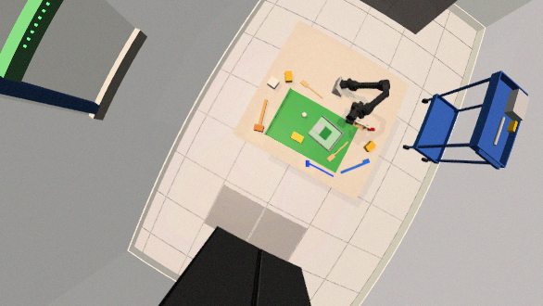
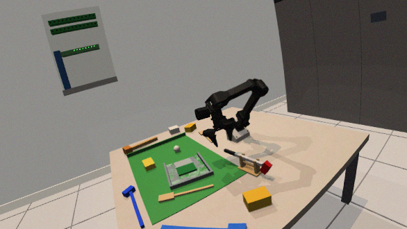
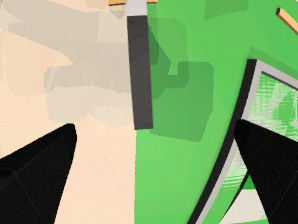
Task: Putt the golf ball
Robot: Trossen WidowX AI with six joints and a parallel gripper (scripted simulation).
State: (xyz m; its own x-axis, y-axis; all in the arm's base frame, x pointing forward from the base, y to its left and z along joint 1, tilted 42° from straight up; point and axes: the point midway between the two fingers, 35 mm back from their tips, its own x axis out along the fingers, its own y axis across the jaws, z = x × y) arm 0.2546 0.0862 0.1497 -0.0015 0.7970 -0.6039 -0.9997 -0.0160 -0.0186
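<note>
Now: gripper tip 140 mm to the right of the red putter, 50 mm above it and 20 mm past it. The rest, counted from my gripper tip: white golf ball: 350 mm to the right, 140 mm ahead, 80 mm below; then white block: 730 mm to the right, 80 mm below; then wooden stand: 160 mm to the left, 70 mm below, 20 mm behind.
</note>
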